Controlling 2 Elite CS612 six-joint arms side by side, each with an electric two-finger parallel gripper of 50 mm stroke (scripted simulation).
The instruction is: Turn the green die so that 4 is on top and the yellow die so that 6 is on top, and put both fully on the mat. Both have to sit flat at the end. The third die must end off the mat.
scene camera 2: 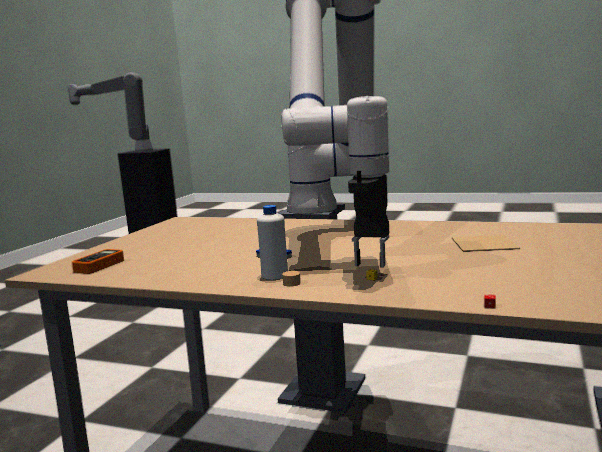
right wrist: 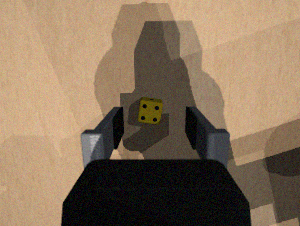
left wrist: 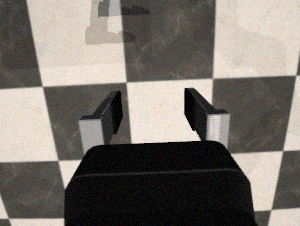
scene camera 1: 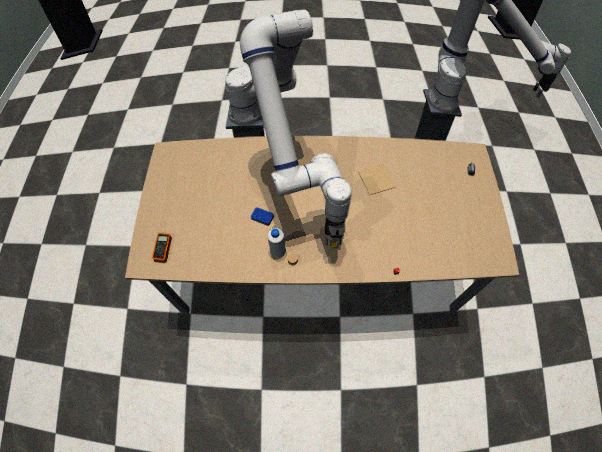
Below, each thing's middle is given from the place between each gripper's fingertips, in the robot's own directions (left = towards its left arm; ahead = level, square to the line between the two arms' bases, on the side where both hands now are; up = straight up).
Scene:
Now: the thin tan mat (scene camera 2: 492,242) 310 mm behind my right hand (scene camera 2: 370,265), 260 mm to the left of it and 50 mm below it. Round my right hand: multimeter (scene camera 2: 108,257): 740 mm to the right, 70 mm behind, 30 mm below.
I see my left gripper 1140 mm to the left of the thin tan mat, 450 mm short of it and 170 mm above it.

